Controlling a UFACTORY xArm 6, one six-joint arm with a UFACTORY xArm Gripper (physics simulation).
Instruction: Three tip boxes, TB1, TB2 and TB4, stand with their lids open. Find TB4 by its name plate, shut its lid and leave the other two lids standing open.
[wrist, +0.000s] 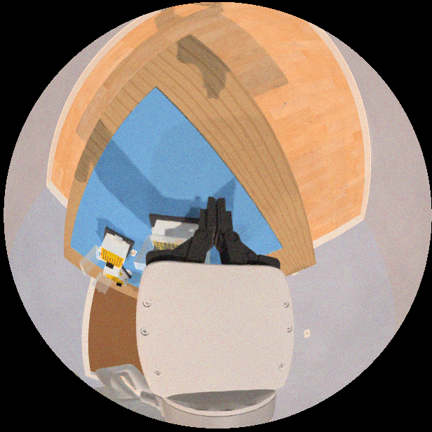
In view: my gripper (214, 207) and a blue mat (156, 162).
